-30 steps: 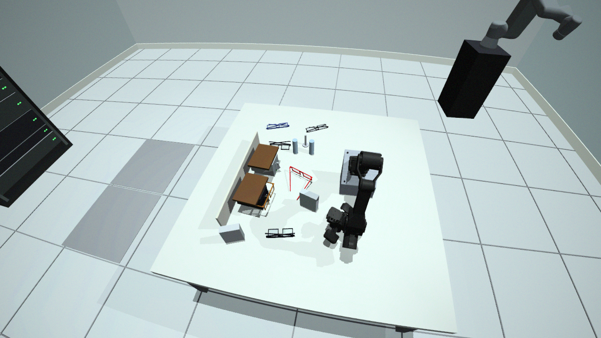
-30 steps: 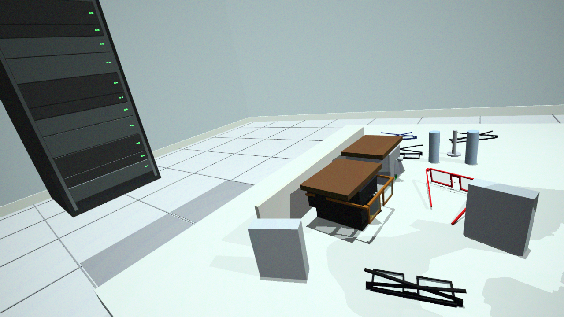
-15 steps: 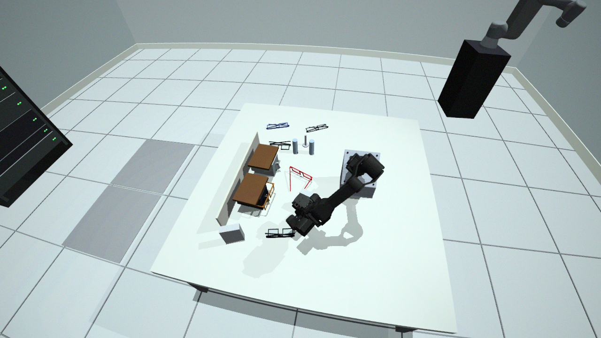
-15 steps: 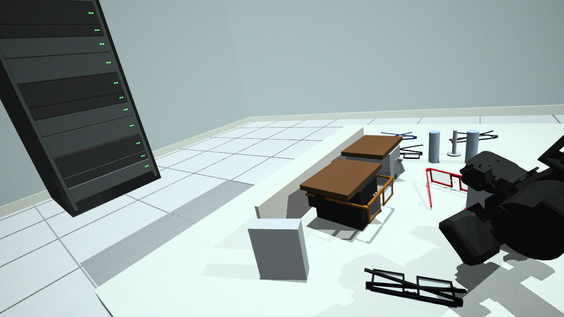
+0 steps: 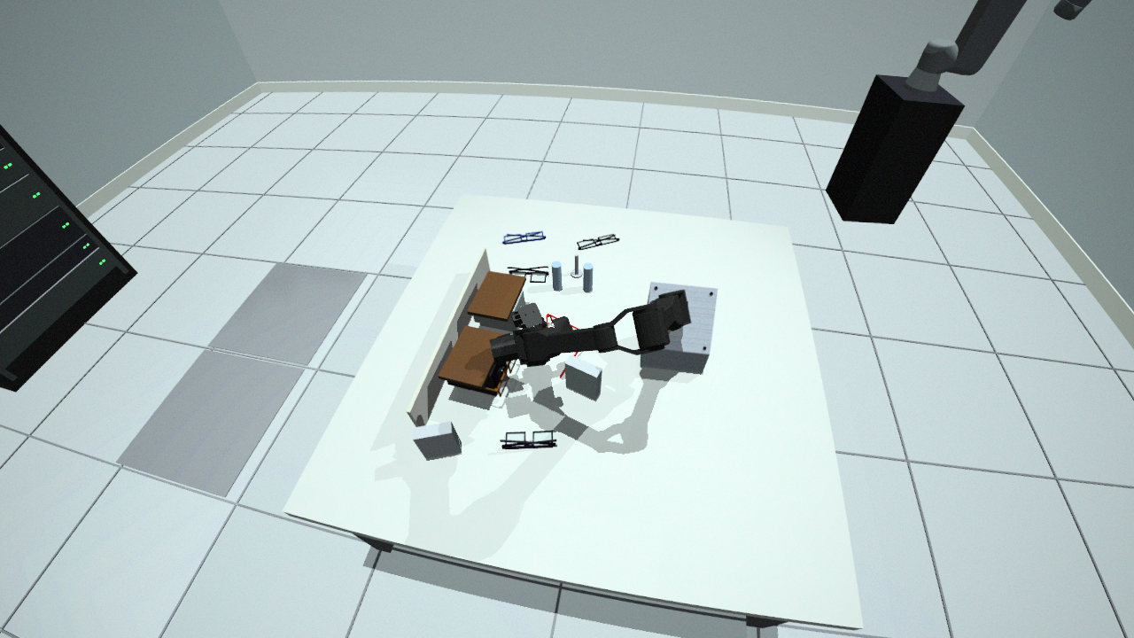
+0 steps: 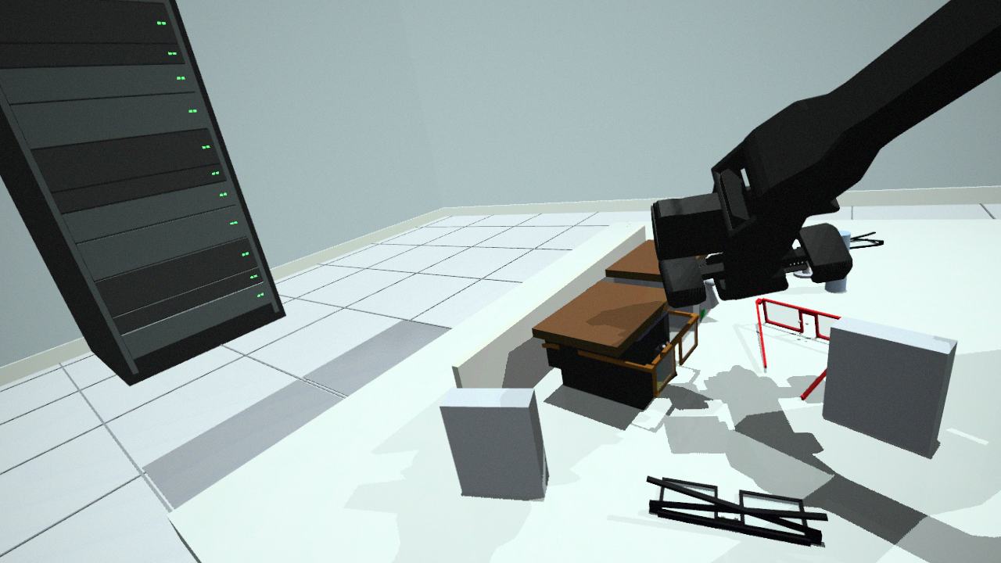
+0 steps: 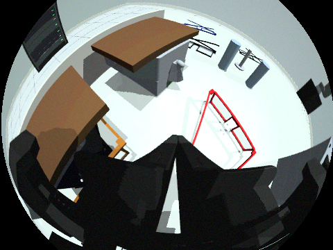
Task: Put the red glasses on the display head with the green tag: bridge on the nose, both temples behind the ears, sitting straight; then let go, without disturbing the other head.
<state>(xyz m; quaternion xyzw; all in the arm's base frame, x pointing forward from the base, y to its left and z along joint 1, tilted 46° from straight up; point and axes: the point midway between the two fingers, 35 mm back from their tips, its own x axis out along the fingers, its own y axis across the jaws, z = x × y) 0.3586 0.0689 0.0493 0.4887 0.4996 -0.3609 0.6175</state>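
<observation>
Right now the grey post is 9 cm behind my gripper tip, 35 cm to the right of it and 8 cm below it. From my gripper tip the other things lie so: black head (12 cm ahead, 8 cm to the left, 5 cm below); then light grey head (10 cm ahead, 14 cm to the right, 5 cm below); then low wall (24 cm ahead, 5 cm to the right, 5 cm below).
</observation>
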